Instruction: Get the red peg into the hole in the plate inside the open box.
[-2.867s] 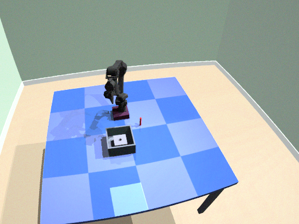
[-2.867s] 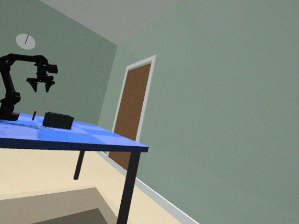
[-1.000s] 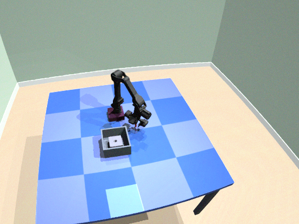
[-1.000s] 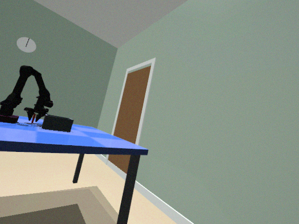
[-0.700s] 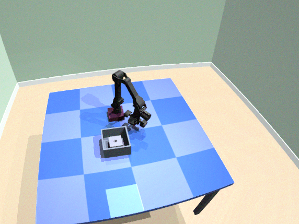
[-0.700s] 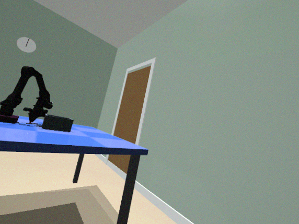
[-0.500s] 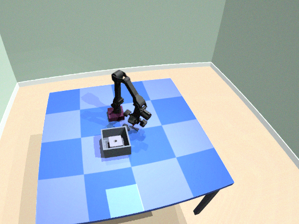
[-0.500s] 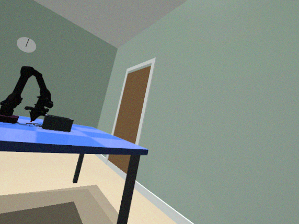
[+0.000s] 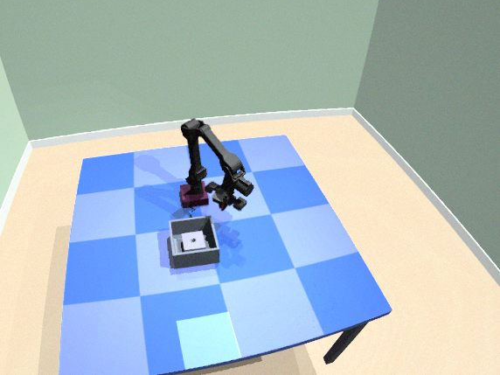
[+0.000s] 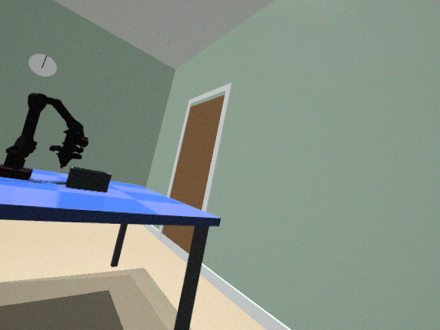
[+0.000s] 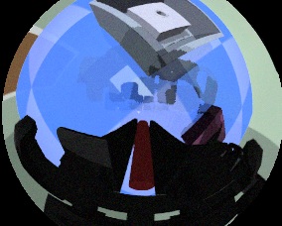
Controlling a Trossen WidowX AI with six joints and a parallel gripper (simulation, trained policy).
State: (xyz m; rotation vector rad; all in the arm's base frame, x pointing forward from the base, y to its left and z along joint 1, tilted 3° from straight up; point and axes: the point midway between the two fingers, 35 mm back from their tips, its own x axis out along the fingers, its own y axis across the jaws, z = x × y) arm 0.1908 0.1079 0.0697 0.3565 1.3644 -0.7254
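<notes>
Right now my gripper tip is 14 cm to the left of the light grey plate, 14 cm short of it and 4 cm above it. Round my gripper tip: red peg 3 cm above, 1 cm to the left; then dark grey box 14 cm to the right, 14 cm ahead, 6 cm below.
</notes>
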